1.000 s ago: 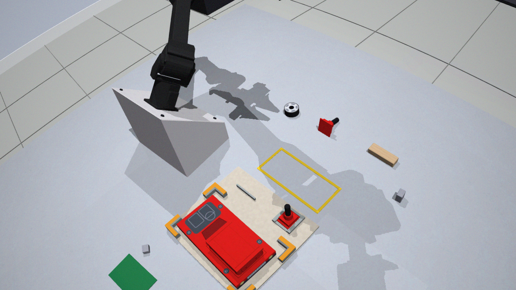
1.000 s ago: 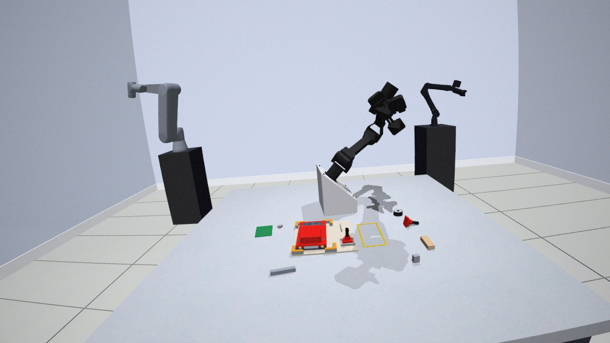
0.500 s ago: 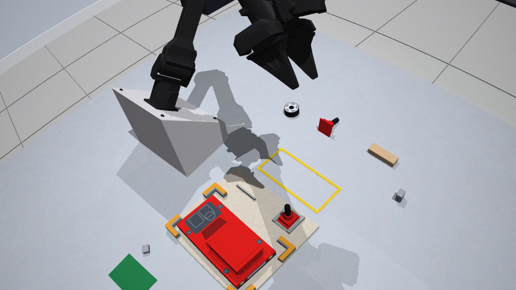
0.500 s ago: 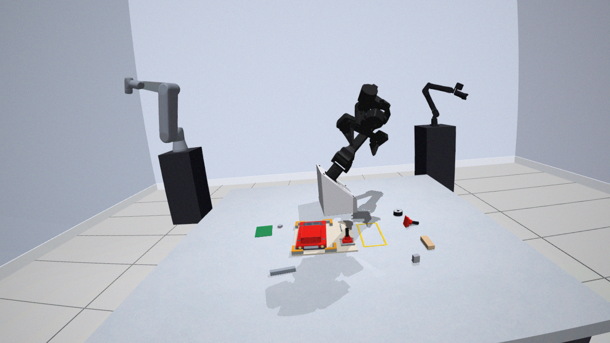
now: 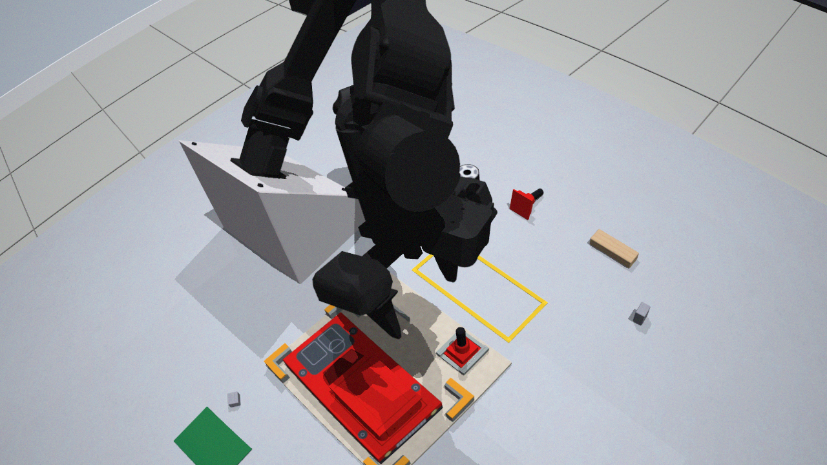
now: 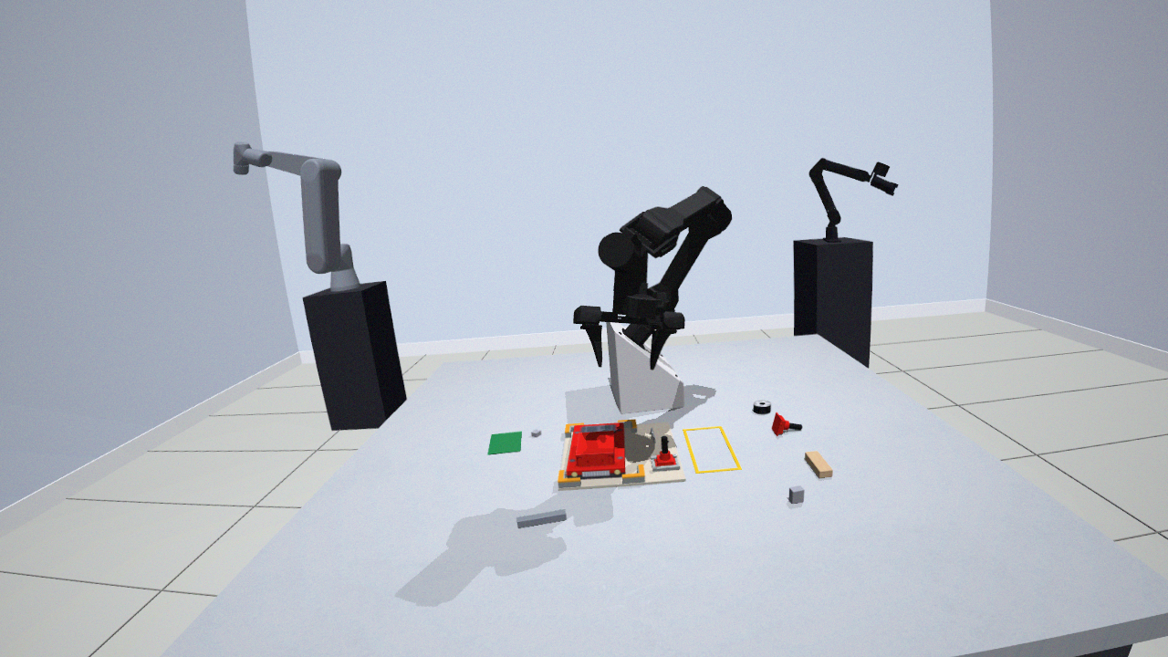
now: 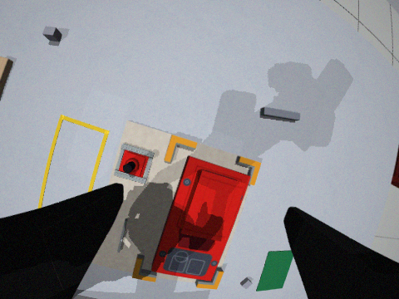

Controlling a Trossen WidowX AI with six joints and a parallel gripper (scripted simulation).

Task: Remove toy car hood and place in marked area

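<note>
Now: the hood 170 mm below my gripper tip, 70 mm to the right of it and 50 mm behind it. From my gripper tip the other things lie so: wooden block: 330 mm to the left, 200 mm below, 50 mm ahead; green patch: 270 mm to the right, 210 mm below, 180 mm behind.
</note>
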